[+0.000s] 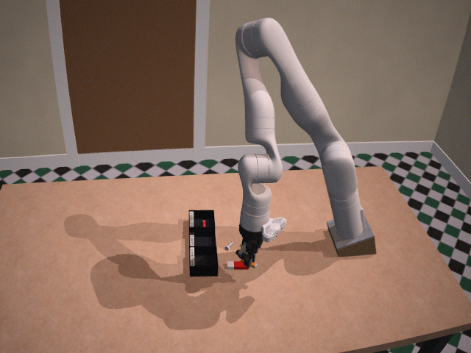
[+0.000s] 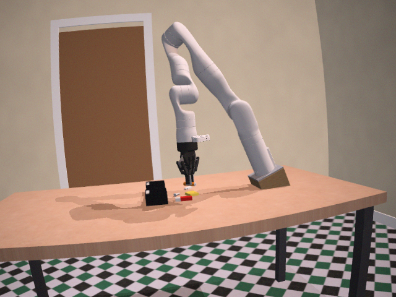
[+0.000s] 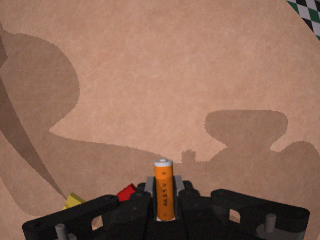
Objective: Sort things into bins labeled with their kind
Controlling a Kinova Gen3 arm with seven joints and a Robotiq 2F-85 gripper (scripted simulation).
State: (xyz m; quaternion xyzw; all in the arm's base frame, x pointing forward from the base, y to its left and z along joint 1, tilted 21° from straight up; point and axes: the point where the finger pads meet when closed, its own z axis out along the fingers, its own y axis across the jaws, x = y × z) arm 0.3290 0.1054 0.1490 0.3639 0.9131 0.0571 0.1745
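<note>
The red battery is 240 mm to the right of my hand, 90 mm ahead of it and 80 mm below it. Round my hand: orange battery: 20 mm below; red-and-white block: 80 mm below, 60 mm to the right, 20 mm ahead; yellow block: 130 mm to the right, 80 mm below, 30 mm behind.
</note>
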